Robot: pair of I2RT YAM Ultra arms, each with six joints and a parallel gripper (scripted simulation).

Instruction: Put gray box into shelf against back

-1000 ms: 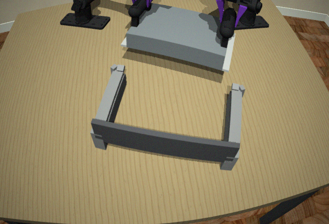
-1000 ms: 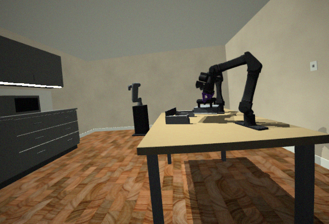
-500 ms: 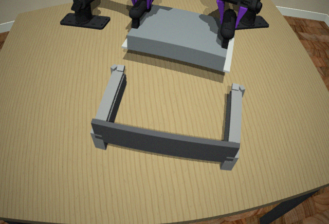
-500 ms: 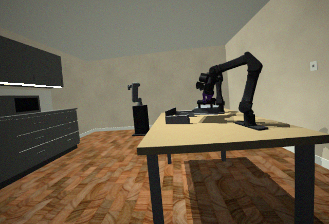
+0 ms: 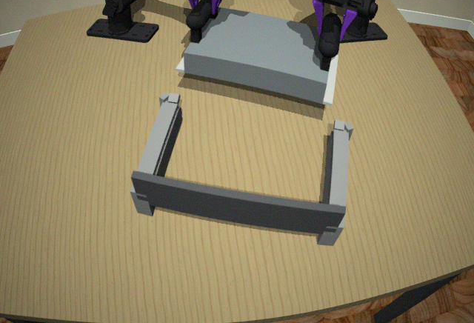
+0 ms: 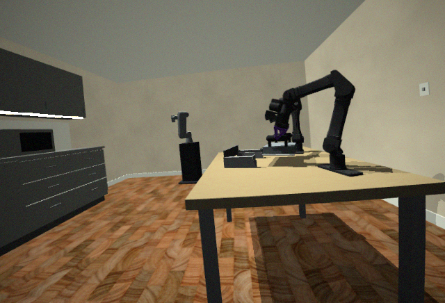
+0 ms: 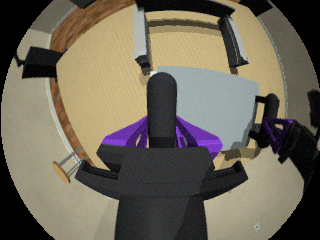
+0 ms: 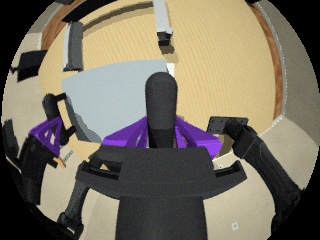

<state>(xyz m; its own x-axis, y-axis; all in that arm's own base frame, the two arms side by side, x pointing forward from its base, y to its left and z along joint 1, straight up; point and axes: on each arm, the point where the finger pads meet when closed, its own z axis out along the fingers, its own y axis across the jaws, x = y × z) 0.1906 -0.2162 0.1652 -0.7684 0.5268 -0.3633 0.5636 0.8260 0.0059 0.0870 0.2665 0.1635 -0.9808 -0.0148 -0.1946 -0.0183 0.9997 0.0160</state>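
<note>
Now: the gray box 12 cm to the right of my left hand, 5 cm below it and 4 cm behind it. Also, from my left hand: dark back plate: 30 cm ahead, 18 cm to the right, 9 cm below.
My right gripper is now 120 mm to the right of the gray box, 50 mm above it and 40 mm short of it. From my right hand the other things lie so: dark back plate (370 mm ahead, 90 mm below, 50 mm to the left).
</note>
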